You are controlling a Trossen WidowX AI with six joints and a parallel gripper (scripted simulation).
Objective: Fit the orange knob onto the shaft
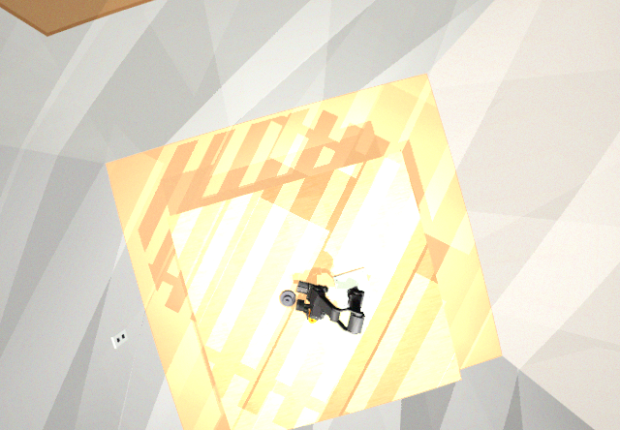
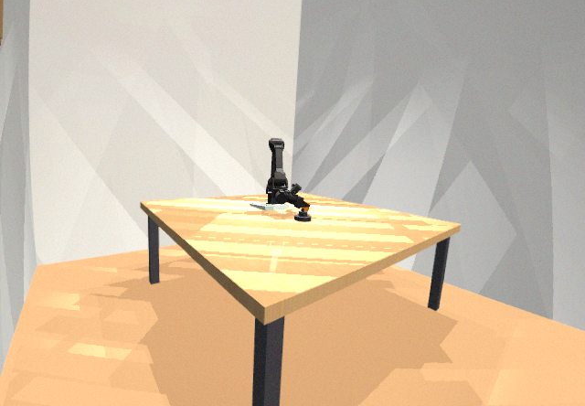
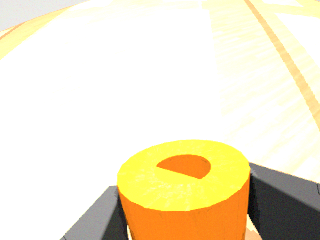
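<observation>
Right now the pedestal is 7 cm ahead of my gripper tip, 14 cm to the right of it and 2 cm below it. From my gripper tip the other things lie so: orange knob: 1 cm behind, 2 cm to the right, 1 cm below.
</observation>
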